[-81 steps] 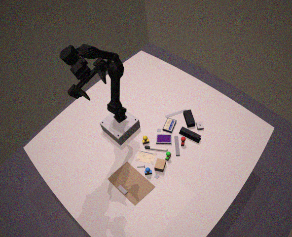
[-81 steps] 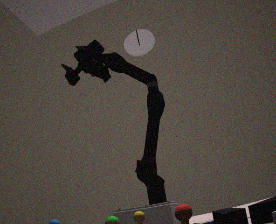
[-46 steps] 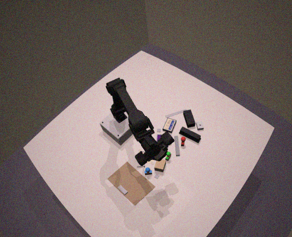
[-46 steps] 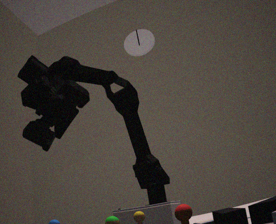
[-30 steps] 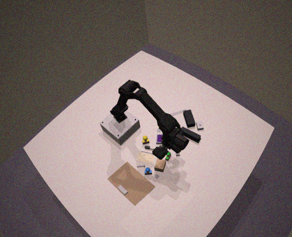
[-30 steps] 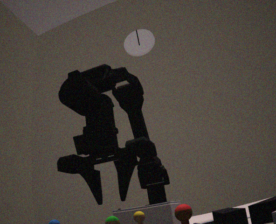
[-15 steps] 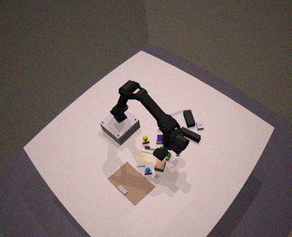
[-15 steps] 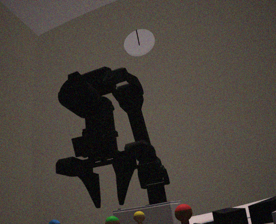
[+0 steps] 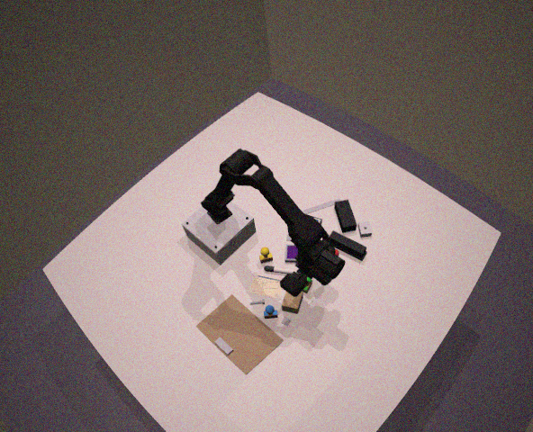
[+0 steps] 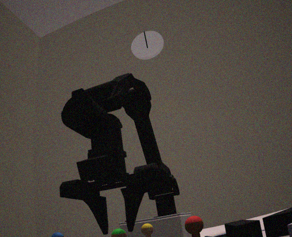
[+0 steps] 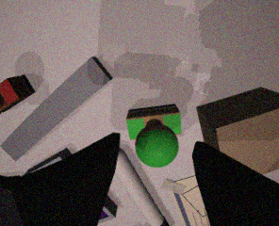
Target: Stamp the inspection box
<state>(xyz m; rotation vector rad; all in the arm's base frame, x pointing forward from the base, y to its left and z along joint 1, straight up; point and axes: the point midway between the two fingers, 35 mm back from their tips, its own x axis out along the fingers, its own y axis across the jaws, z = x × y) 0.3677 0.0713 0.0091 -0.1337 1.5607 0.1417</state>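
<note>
Right now my gripper tip is 4 cm above the green stamp. Round my gripper tip: grey bar (3 cm behind, 9 cm to the left, 5 cm below); wooden block (1 cm ahead, 7 cm to the right, 3 cm below); pen (11 cm behind, 3 cm to the right, 5 cm below).
</note>
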